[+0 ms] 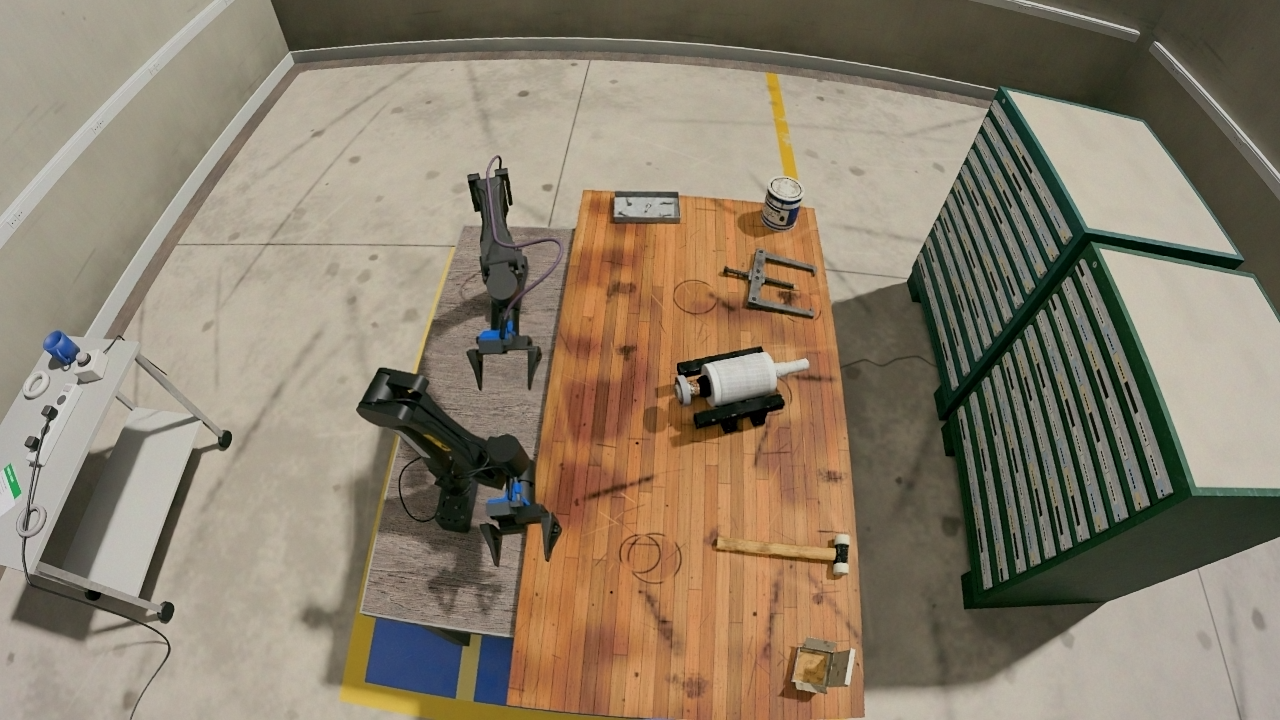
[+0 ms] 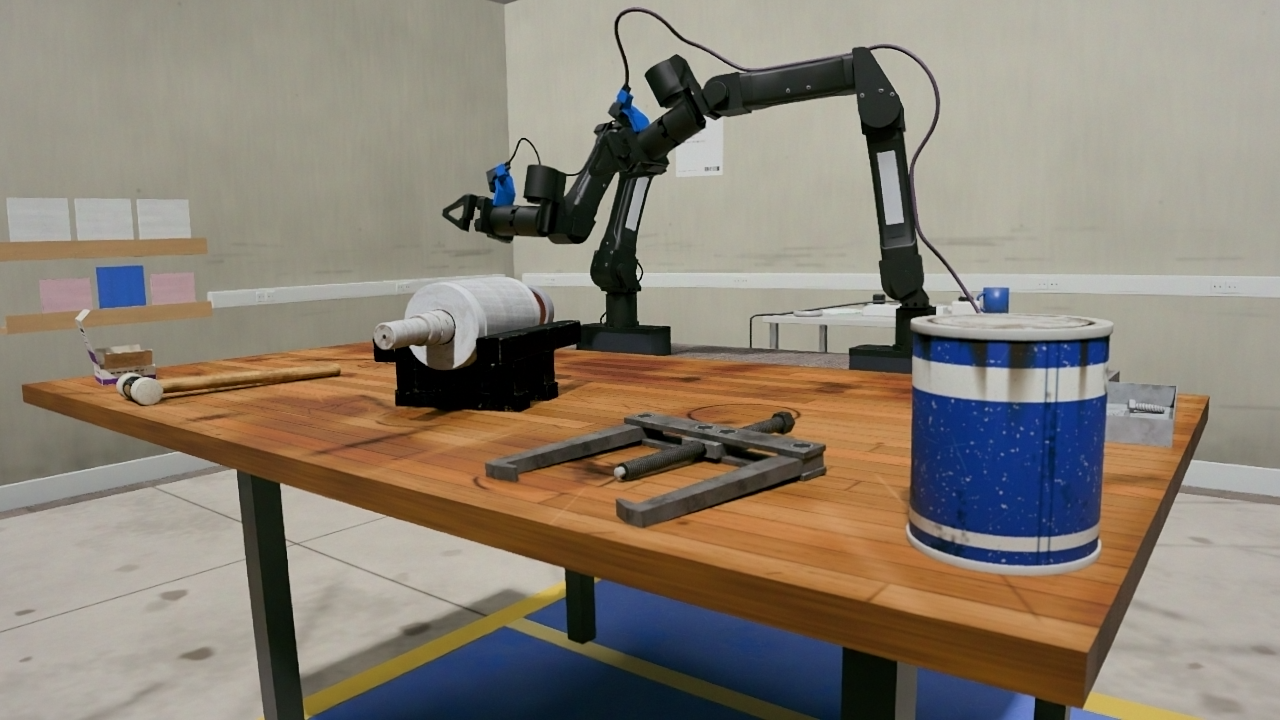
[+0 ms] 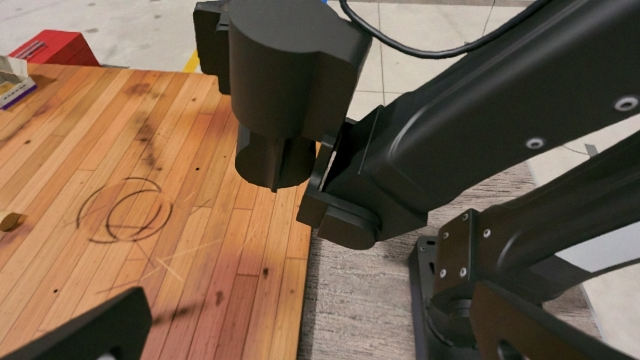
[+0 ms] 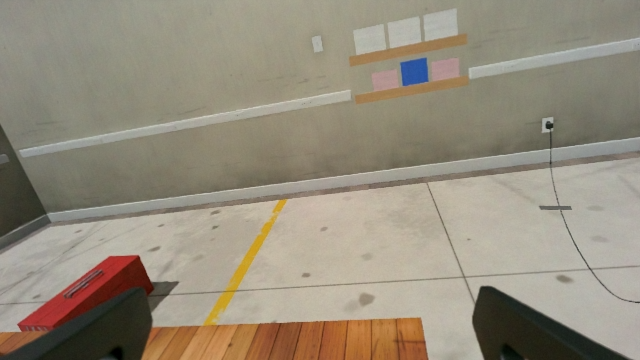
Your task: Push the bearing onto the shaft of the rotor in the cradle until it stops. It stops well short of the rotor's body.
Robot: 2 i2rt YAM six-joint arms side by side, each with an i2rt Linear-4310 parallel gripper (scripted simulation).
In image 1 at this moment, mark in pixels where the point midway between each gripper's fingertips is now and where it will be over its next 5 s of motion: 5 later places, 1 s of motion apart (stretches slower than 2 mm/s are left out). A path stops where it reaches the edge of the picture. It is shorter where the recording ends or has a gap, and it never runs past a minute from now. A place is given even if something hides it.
My left gripper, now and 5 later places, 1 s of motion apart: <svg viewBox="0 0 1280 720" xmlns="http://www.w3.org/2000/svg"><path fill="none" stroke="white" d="M504 390L551 366L614 314L657 239L660 189L656 176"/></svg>
My right gripper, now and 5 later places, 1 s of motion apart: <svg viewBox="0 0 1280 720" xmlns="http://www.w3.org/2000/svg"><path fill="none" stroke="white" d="M521 563L564 553L624 518L668 456L671 409L667 395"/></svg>
